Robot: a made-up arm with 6 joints.
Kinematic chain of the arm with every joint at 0, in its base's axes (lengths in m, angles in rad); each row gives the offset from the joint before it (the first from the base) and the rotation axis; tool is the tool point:
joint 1: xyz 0 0 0.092 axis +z
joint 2: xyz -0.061 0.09 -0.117 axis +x
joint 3: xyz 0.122 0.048 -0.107 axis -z
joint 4: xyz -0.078 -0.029 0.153 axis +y
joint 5: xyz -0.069 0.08 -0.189 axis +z
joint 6: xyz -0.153 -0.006 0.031 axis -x
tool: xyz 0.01 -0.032 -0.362
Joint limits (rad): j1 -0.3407..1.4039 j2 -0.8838..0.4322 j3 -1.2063..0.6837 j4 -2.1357..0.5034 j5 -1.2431..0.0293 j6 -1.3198..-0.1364
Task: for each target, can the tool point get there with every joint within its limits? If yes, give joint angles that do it. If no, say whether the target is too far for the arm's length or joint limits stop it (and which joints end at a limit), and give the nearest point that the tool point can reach.
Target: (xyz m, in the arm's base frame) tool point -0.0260 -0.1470 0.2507
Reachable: no: joint limits stop it (at a limit: joint 1, joint 2, joint 3, joint 4, joint 5, joint 6) | nearest point -0.1474 -0.1751 0.3917 | short by 0.188 m
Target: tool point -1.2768 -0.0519 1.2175
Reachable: no: too far | nearest point -0.4636 0.0527 0.3775 | short by 1.174 m
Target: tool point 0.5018 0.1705 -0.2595
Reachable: yes | joints -0.0616 -0.5211 -0.0536 -1.5787 -0.1751 -0.2902
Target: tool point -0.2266 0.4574 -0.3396
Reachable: yes | joints 0.6048 0.0455 -0.9685 -1.0378 -0.7494 -0.2588
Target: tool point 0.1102 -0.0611 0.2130
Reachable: no: joint limits stop it (at a limit: joint 1, joint 2, joint 3, joint 5, joint 6) | nearest point 0.3691 0.0101 0.3528 | short by 0.303 m
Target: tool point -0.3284 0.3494 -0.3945
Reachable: yes | joints 0.8989 0.2480 -0.1695 -0.4909 -0.5708 -0.4425
